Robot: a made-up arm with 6 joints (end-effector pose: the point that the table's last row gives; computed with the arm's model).
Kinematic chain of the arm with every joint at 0, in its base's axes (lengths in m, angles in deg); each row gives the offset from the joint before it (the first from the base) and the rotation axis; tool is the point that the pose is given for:
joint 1: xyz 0 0 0.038 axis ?
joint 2: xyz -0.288 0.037 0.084 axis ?
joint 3: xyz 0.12 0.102 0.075 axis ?
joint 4: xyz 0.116 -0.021 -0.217 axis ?
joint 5: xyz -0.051 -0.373 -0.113 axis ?
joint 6: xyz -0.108 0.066 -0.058 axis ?
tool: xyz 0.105 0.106 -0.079
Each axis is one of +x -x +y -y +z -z.
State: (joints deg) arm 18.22 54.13 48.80 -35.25 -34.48 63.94
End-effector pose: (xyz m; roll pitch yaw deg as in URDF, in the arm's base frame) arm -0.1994 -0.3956 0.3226 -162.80 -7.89 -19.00
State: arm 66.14 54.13 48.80 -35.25 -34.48 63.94
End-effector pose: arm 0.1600 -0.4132 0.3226 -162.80 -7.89 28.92
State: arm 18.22 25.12 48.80 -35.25 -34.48 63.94
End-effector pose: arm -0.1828 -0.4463 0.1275 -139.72 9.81 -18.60
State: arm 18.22 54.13 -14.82 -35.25 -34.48 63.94
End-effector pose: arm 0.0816 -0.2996 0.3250 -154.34 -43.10 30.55
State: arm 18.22 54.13 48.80 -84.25 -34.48 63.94
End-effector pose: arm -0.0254 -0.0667 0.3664 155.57 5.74 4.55
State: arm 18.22 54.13 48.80 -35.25 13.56 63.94
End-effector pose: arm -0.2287 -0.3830 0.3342 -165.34 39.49 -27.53
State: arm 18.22 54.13 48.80 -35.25 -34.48 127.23
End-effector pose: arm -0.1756 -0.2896 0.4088 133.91 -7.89 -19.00
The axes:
joint 1: +z
joint 2: -x
joint 3: +y
joint 4: +x
joint 5: +z
joint 6: -x

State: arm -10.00 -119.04 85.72 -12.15 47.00 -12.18
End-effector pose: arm -0.5435 0.1306 -0.1187 69.77 -73.90 101.72
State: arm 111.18 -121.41 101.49 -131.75 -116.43 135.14
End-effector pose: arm 0.0770 0.0204 0.2465 -82.45 -20.54 73.73
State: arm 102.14 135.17 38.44 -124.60 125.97 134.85
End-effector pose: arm -0.0540 0.0194 -0.0541 118.04 -25.79 -91.71
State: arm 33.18 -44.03 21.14 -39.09 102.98 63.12
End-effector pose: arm -0.0930 -0.2618 -0.2532 -49.83 -9.90 149.13
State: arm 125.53 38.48 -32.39 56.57 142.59 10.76
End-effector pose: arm 0.1215 0.3662 -0.3657 -36.22 11.90 -70.10
